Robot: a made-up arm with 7 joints.
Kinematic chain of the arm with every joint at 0, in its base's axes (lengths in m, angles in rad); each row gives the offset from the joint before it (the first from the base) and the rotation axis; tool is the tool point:
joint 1: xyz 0 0 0 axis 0 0.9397 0.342
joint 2: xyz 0 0 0 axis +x
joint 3: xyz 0 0 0 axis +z
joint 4: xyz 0.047 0 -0.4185 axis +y
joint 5: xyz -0.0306 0 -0.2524 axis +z
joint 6: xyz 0 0 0 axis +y
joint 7: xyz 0 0 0 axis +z
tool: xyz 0 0 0
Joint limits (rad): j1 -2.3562..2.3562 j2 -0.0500..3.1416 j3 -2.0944..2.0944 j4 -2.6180..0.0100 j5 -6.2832..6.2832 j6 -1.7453..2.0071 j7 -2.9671..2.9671
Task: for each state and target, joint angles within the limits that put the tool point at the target. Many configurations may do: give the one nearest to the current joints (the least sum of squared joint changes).
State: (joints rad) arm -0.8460 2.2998 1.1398 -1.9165 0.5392 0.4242 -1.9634
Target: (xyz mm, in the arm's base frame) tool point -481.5 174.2 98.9
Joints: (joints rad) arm -1.5111 2.4866 1.5557 -1.6628 0.5392 0.4242 -1.9634
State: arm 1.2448 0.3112 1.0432 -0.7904 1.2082 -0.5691 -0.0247
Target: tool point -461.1 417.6 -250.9
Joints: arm 0.9993 0.6521 1.0331 -0.4734 1.2082 -0.5691 -0.0247
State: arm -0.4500 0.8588 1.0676 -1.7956 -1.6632 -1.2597 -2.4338
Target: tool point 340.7 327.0 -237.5
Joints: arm -0.3789 0.3378 0.8757 -1.6276 -1.6632 -1.2597 -2.4338
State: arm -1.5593 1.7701 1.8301 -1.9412 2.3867 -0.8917 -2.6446
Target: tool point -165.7 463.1 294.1
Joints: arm -1.2416 1.7479 1.3689 -1.3879 2.3867 -0.8917 -2.6446
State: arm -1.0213 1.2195 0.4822 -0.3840 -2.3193 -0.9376 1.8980
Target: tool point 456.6 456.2 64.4
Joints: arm -0.9432 1.0218 0.4289 -0.8156 -2.3193 -0.9376 1.8980
